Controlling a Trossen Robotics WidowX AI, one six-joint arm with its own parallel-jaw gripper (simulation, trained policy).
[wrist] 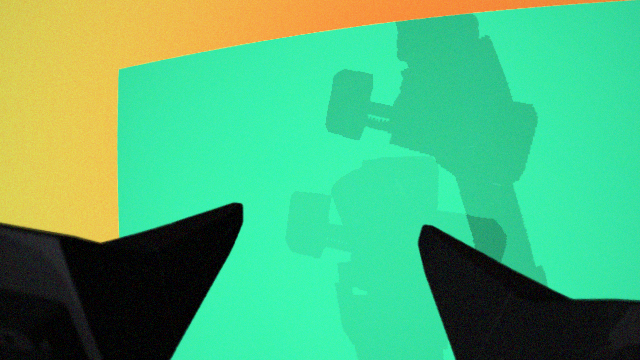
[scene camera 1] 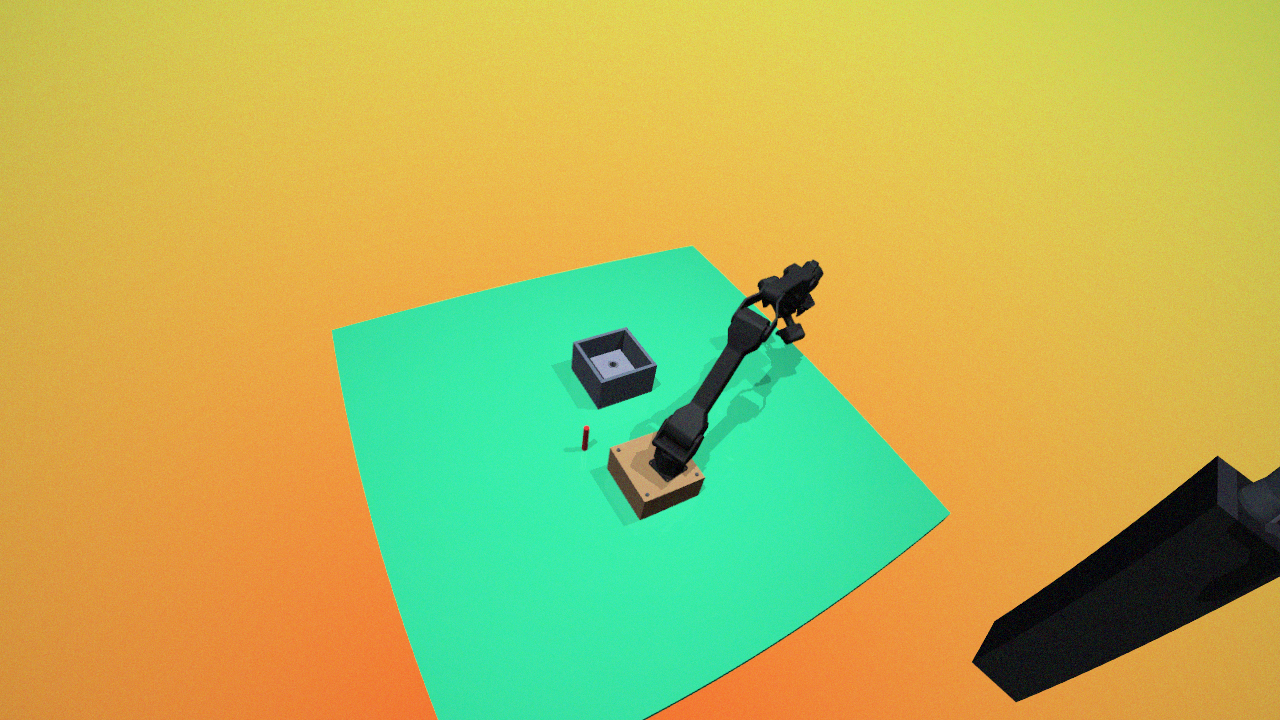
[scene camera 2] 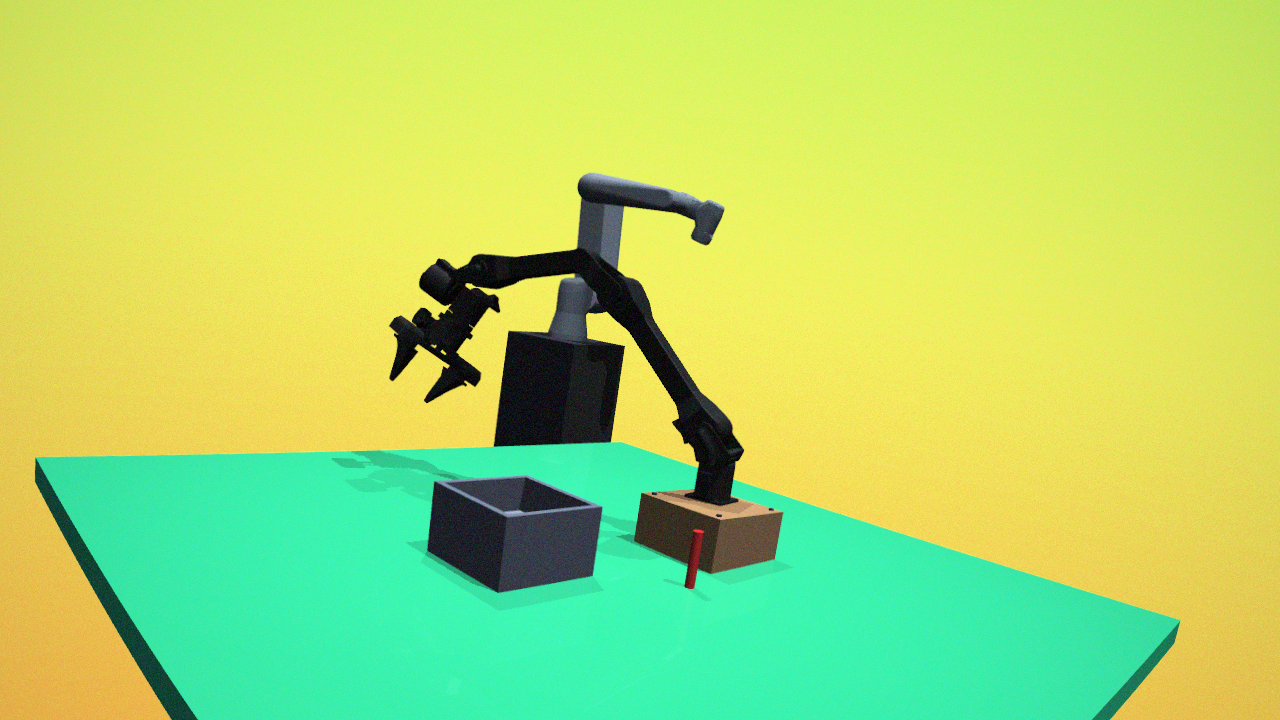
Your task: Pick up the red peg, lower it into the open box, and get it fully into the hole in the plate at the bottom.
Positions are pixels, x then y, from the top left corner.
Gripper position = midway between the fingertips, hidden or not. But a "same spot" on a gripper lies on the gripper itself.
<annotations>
My gripper shows in the wrist view [331, 223], in scene camera 1 and in scene camera 2. One and the same spot on my gripper: [scene camera 1: 793, 332] is [scene camera 2: 470, 364].
</annotations>
